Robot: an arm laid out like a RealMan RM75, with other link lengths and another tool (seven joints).
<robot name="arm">
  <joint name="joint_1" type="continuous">
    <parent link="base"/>
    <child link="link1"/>
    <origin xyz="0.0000 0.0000 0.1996"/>
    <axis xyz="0 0 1"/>
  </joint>
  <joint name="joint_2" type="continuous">
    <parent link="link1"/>
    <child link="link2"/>
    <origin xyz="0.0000 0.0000 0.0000"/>
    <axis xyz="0 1 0"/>
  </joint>
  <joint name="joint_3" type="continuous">
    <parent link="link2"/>
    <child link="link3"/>
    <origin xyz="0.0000 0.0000 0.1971"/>
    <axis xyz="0 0 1"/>
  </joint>
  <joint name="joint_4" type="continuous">
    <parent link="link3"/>
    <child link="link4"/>
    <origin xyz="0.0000 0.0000 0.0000"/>
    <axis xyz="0 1 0"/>
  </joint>
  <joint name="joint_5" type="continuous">
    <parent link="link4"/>
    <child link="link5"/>
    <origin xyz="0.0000 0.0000 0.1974"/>
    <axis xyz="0 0 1"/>
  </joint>
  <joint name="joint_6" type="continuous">
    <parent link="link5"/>
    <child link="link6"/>
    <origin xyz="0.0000 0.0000 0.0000"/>
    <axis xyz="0 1 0"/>
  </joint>
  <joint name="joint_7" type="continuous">
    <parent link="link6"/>
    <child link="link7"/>
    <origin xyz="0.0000 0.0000 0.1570"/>
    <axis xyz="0 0 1"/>
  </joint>
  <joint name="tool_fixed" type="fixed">
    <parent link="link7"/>
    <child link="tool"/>
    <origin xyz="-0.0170 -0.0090 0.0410" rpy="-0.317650 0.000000 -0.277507"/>
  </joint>
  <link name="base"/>
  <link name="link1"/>
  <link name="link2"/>
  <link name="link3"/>
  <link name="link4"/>
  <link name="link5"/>
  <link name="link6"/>
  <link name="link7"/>
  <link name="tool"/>
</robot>
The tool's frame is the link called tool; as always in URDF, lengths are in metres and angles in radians. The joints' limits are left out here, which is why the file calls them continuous.
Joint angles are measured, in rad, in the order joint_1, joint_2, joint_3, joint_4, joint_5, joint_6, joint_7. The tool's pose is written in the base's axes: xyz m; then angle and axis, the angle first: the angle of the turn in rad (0 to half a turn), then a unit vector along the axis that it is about. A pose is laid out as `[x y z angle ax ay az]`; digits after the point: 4 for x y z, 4 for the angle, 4 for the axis.
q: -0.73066, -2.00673, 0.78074, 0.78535, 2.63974, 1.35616, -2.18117
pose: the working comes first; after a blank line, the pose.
Where each joint sits with the arm in this pose, in the base's axes (m; each line is computed from the numbers above, not from the rounded line before):
joint_1: 0.0000 0.0000 0.1996
joint_2: 0.0000 0.0000 0.1996
joint_3: -0.1331 0.1192 0.1164
joint_4: -0.1331 0.1192 0.1164
joint_5: -0.1929 0.3048 0.1473
joint_6: -0.1929 0.3048 0.1473
joint_7: -0.2394 0.3493 0.0041
the tool: -0.2685 0.3524 -0.0304

[-0.2685 0.3524 -0.0304 2.9927 -0.8332 -0.5512 -0.0440]
